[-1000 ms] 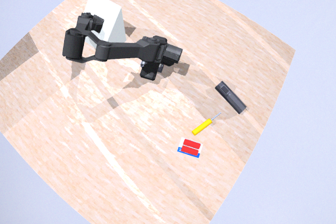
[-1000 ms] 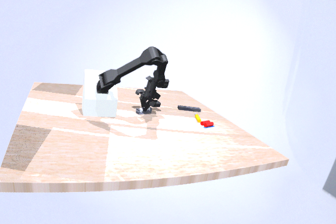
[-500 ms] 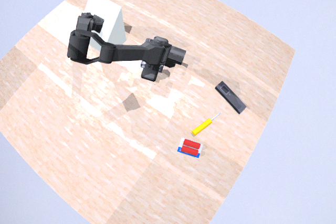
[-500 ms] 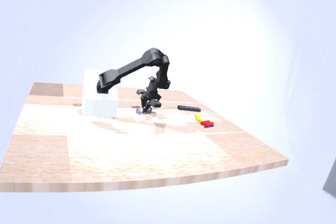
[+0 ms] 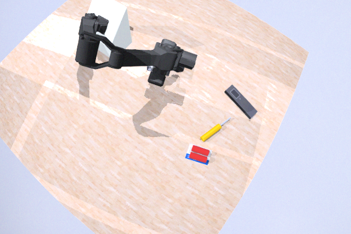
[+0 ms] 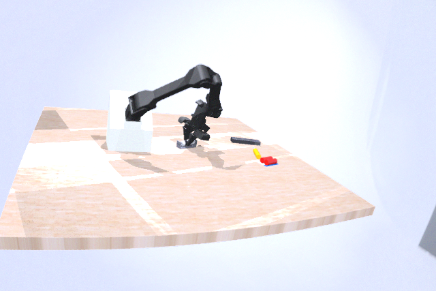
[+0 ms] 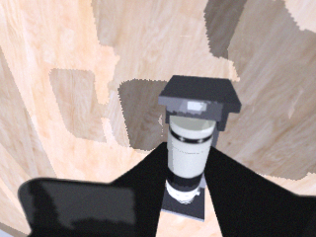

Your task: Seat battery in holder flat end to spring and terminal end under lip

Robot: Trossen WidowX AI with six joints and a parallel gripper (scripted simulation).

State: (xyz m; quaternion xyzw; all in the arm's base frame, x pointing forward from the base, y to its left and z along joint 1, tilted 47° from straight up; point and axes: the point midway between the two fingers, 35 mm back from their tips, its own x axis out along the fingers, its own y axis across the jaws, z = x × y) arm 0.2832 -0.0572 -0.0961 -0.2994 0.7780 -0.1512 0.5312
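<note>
The battery lies 10 mm above my gripper tip. The rest, counted from my gripper tip: dark remote (360 mm ahead, 80 mm to the left); then yellow screwdriver (340 mm ahead, 70 mm to the right); then blue-white card (330 mm ahead, 210 mm to the right).
</note>
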